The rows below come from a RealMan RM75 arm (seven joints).
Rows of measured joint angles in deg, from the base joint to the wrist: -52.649, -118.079, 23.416, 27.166, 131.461, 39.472, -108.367; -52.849, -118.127, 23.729, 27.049, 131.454, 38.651, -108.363; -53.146, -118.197, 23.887, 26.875, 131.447, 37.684, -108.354; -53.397, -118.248, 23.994, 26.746, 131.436, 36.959, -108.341; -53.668, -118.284, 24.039, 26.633, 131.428, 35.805, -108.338; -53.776, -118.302, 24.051, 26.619, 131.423, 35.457, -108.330; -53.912, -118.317, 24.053, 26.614, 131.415, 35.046, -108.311; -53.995, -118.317, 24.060, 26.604, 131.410, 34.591, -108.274; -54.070, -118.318, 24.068, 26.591, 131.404, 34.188, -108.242; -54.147, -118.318, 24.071, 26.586, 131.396, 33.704, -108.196; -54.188, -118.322, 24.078, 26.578, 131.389, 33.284, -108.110; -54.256, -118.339, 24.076, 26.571, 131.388, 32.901, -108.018; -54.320, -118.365, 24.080, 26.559, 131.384, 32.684, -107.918; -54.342, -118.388, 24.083, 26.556, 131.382, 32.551, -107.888; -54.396, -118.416, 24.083, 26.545, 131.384, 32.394, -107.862; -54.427, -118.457, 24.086, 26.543, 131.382, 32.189, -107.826; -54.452, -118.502, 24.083, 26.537, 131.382, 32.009, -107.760; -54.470, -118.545, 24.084, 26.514, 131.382, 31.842, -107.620; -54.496, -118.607, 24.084, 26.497, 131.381, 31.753, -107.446; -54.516, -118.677, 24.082, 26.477, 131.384, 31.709, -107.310
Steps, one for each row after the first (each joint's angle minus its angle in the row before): -0.200, -0.048, 0.313, -0.117, -0.007, -0.821, 0.004; -0.297, -0.070, 0.158, -0.174, -0.007, -0.967, 0.009; -0.251, -0.051, 0.107, -0.129, -0.011, -0.725, 0.013; -0.271, -0.036, 0.045, -0.113, -0.008, -1.154, 0.003; -0.108, -0.018, 0.012, -0.014, -0.005, -0.348, 0.008; -0.136, -0.015, 0.002, -0.005, -0.008, -0.411, 0.019; -0.083, 0.000, 0.007, -0.010, -0.005, -0.455, 0.037; -0.075, -0.001, 0.008, -0.013, -0.006, -0.403, 0.032; -0.077, 0.000, 0.003, -0.005, -0.008, -0.484, 0.046; -0.041, -0.004, 0.007, -0.008, -0.007, -0.420, 0.086; -0.068, -0.017, -0.002, -0.007, -0.001, -0.383, 0.092; -0.064, -0.026, 0.004, -0.012, -0.004, -0.217, 0.100; -0.022, -0.023, 0.003, -0.003, -0.002, -0.133, 0.030; -0.054, -0.028, 0.000, -0.011, 0.002, -0.157, 0.026; -0.031, -0.041, 0.003, -0.002, -0.002, -0.205, 0.036; -0.025, -0.045, -0.003, -0.006, 0.000, -0.180, 0.066; -0.018, -0.043, 0.001, -0.023, 0.000, -0.167, 0.140; -0.026, -0.062, 0.000, -0.017, -0.001, -0.089, 0.174; -0.020, -0.070, -0.002, -0.020, 0.003, -0.044, 0.136
